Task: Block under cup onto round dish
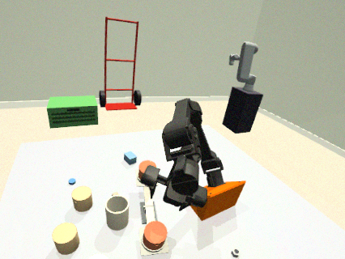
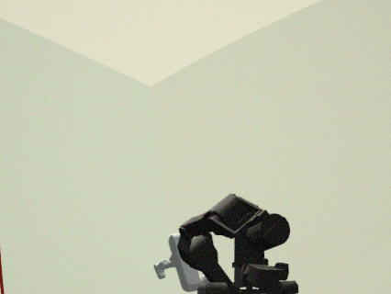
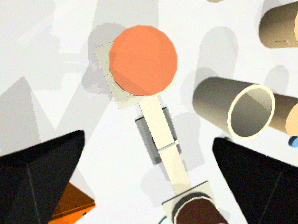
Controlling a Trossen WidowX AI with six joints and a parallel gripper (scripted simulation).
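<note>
Right now my gripper tip is 100 mm above the orange cup, 50 mm to the right of it and 40 mm short of it. From my gripper tip the other things lie so: beige mug (130 mm ahead, 120 mm below, 100 mm to the right); hex nut (220 mm behind, 160 mm to the left, 160 mm below); white block (120 mm below, 40 mm ahead, 30 mm to the left).
</note>
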